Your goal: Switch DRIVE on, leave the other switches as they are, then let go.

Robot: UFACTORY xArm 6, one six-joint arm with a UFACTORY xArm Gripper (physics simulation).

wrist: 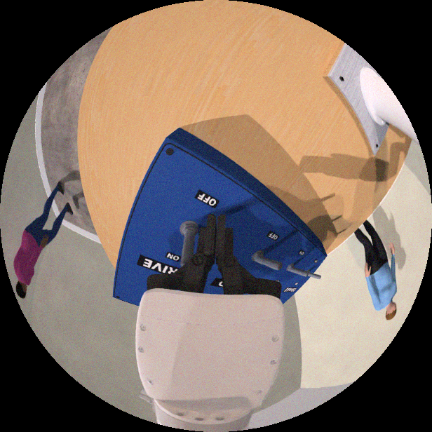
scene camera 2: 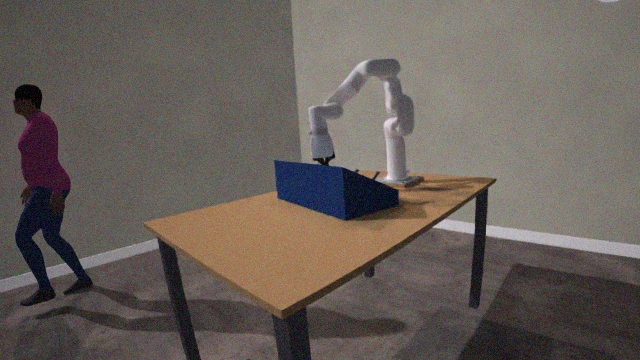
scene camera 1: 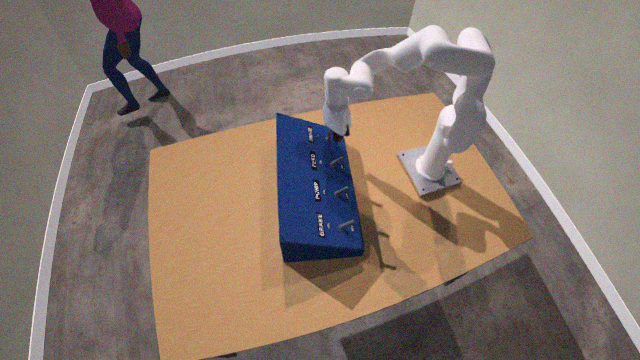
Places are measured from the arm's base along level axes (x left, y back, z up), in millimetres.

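Pixels of known places: gripper, fingertip midpoint: [scene camera 1: 337,140]; arm's base, link origin: [scene camera 2: 397,178] [scene camera 1: 430,168].
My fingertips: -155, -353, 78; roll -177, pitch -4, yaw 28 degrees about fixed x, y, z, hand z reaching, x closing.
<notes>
For each thing: its middle in the pictures, then the offset to it from my fingertips, as dx, dy, dz. Level surfaces: height alone.
- blue switch box, body centre: [scene camera 1: 313,184] [scene camera 2: 329,187] +146, -130, -37
- FEED lever, body centre: [scene camera 1: 337,160] +101, -34, +12
- PUMP lever, body centre: [scene camera 1: 342,190] +220, -53, +12
- BRAKE lever, body centre: [scene camera 1: 347,224] +338, -73, +12
- wooden table, surface height: dz -99
The blue switch box [scene camera 1: 295,210] [scene camera 2: 310,187] [wrist: 150,200] stands on the table. In the wrist view, the DRIVE lever [wrist: 188,245] leans from its pivot toward the ON label, away from OFF. My gripper [scene camera 1: 338,138] [scene camera 2: 324,162] [wrist: 216,222] is shut and empty, low over the panel beside the DRIVE lever, on its FEED side; whether it touches the lever is unclear. The FEED lever [scene camera 1: 336,162] [wrist: 267,261], the PUMP lever [scene camera 1: 342,192] and the BRAKE lever [scene camera 1: 347,226] stand in a row. In scene camera 1, the gripper hides most of the DRIVE lever.
The wooden table [scene camera 1: 210,200] [scene camera 2: 240,240] [wrist: 150,75] carries the box and the arm's base plate [scene camera 1: 440,189] [wrist: 345,90]. A person in a magenta top [scene camera 1: 120,17] [scene camera 2: 40,145] [wrist: 29,250] and a person in light blue [wrist: 381,282] are on the floor away from the table.
</notes>
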